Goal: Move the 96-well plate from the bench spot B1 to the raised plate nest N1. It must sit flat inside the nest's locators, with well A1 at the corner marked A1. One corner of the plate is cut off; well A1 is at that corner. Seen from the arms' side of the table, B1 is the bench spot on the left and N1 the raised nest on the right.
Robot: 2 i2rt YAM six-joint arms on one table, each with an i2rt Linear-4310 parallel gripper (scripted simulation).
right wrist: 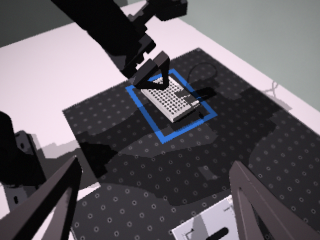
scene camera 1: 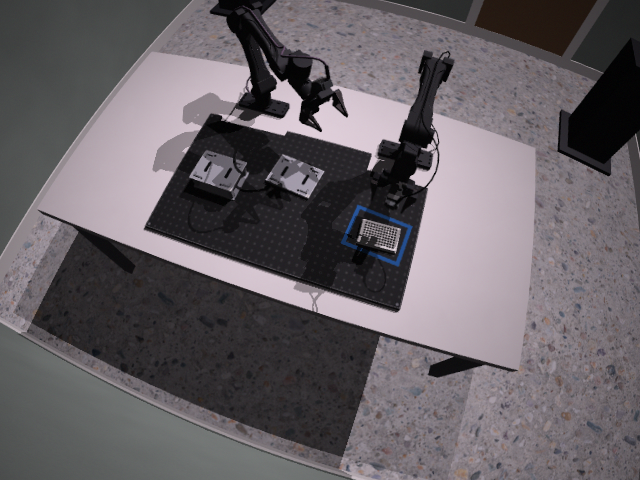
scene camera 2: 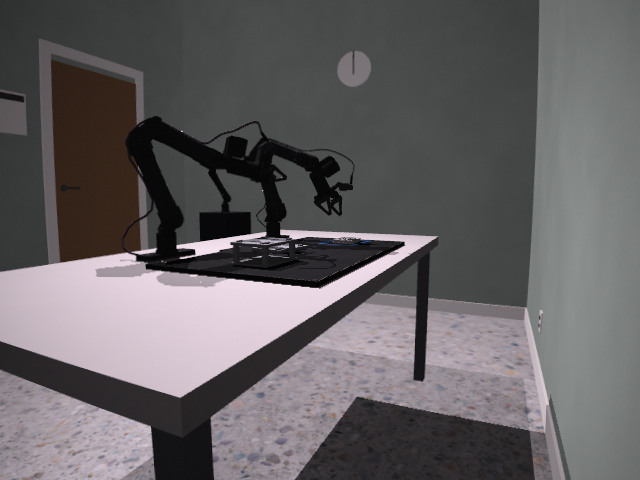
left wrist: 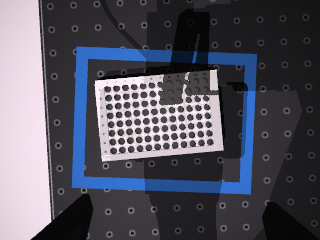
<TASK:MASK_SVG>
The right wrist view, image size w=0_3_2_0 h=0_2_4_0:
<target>my left gripper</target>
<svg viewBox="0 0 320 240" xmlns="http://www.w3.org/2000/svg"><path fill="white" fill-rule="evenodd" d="M113 1L113 7L106 19L96 28L86 32L103 48L121 74L138 90L165 90L169 86L170 58L163 50L153 60L149 58L138 70L136 67L138 66L137 64L141 64L144 61L143 54L149 54L156 47L153 39L145 33L148 30L145 24L160 9L181 4L181 0L146 0L147 3L134 16L130 13L126 16ZM161 70L162 84L148 81L159 69Z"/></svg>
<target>my right gripper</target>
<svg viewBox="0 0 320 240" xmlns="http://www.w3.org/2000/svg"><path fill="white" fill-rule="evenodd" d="M234 161L229 171L229 179L239 240L265 240L256 221L253 209L256 210L274 240L320 240L320 233L279 201L241 161ZM77 157L70 158L35 193L0 219L0 240L32 240L54 207L56 208L41 240L69 239L82 176L82 168Z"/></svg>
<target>96-well plate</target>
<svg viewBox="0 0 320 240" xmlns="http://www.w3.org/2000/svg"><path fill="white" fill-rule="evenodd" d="M169 76L169 86L165 90L142 89L141 92L174 123L200 106L197 99Z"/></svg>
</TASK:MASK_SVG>
